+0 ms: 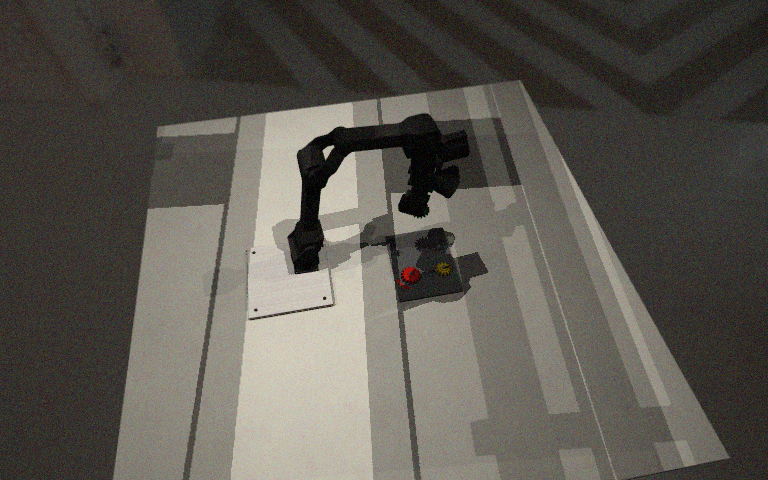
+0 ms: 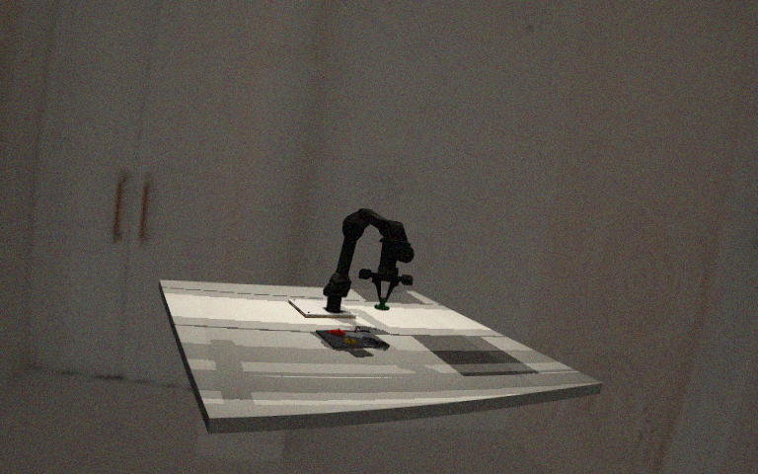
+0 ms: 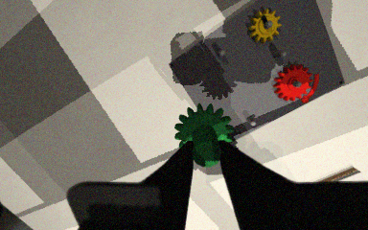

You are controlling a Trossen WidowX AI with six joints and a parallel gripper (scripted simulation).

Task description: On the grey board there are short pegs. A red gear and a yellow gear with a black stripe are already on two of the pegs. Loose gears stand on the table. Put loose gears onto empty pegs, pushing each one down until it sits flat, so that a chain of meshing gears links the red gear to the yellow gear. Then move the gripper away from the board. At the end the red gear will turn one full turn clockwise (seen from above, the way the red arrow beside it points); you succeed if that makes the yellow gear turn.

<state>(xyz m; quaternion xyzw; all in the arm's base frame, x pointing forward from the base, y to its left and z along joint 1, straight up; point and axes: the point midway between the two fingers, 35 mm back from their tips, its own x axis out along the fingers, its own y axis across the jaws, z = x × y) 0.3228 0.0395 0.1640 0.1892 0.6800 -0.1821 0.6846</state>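
Right now my gripper tip is 40 mm short of the yellow gear, 130 mm to the left of it and 130 mm above it. The rest, counted from my gripper tip: red gear 50 mm behind, 130 mm to the right, 130 mm below; green gear 10 mm below; red arrow 70 mm behind, 150 mm to the right, 140 mm below.
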